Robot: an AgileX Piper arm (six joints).
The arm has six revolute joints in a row. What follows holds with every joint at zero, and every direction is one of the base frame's. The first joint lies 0.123 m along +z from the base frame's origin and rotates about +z. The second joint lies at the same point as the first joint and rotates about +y. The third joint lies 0.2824 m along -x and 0.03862 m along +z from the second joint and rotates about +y. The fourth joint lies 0.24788 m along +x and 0.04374 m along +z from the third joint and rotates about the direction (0.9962, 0, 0.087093). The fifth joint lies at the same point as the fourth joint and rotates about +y. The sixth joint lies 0.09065 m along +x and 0.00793 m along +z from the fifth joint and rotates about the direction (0.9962, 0, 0.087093). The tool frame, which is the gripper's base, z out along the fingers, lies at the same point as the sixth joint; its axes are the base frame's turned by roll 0, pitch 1.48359 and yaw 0 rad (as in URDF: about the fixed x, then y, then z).
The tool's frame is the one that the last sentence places.
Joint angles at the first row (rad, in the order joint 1, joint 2, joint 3, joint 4, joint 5, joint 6):
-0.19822 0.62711 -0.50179 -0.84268 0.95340 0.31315
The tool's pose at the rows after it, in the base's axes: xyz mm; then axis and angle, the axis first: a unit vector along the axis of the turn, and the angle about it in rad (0 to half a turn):
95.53 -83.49 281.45 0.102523 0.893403 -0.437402 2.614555
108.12 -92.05 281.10 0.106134 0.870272 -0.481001 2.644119
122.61 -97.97 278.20 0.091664 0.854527 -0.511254 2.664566
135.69 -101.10 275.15 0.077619 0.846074 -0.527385 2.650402
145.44 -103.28 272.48 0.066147 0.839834 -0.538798 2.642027
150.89 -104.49 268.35 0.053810 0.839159 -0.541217 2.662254
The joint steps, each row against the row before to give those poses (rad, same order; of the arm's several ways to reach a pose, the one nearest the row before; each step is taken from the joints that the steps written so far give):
-0.00006 0.08732 0.00001 -0.16273 0.00877 0.11803
0.00007 0.08500 0.00000 -0.14975 0.01400 0.12223
0.00001 0.08321 -0.00001 -0.11821 -0.00320 0.08604
0.00000 0.06198 -0.00001 -0.09180 -0.02398 0.08047
0.00000 0.04723 -0.00133 -0.06882 -0.01226 0.05873
-0.00001 0.03301 -0.00001 -0.02068 -0.00150 0.00714

